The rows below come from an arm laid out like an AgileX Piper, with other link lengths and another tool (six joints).
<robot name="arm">
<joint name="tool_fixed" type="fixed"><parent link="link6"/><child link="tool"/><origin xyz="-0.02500 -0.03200 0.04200" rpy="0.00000 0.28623 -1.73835"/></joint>
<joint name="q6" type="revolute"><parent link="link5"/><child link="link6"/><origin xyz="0.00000 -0.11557 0.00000" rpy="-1.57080 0.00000 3.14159"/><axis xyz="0 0 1"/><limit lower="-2.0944" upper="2.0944"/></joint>
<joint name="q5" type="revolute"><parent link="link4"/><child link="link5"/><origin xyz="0.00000 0.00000 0.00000" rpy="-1.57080 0.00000 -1.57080"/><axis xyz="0 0 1"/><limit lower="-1.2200" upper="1.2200"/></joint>
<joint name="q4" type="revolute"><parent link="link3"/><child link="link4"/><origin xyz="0.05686 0.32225 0.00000" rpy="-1.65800 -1.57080 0.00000"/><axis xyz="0 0 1"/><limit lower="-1.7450" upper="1.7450"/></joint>
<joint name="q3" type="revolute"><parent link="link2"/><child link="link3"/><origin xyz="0.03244 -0.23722 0.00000" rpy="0.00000 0.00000 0.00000"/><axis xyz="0 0 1"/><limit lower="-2.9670" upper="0.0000"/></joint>
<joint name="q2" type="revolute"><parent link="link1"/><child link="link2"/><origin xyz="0.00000 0.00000 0.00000" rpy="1.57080 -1.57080 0.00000"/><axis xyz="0 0 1"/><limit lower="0.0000" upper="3.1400"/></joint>
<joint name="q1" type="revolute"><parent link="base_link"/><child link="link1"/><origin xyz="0.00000 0.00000 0.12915" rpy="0.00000 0.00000 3.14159"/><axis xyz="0 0 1"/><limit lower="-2.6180" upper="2.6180"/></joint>
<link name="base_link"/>
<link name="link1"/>
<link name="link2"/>
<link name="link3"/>
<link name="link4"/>
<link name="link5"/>
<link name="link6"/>
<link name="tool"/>
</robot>
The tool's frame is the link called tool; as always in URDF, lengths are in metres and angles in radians.
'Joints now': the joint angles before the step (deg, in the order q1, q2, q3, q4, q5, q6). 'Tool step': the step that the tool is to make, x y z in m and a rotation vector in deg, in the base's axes. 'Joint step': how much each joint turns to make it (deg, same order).
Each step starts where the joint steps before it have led.
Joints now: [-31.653 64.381 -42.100 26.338 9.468 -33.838]
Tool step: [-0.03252 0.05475 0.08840 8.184 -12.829 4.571]
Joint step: [-0.001 -18.286 1.600 13.386 11.960 -0.525]
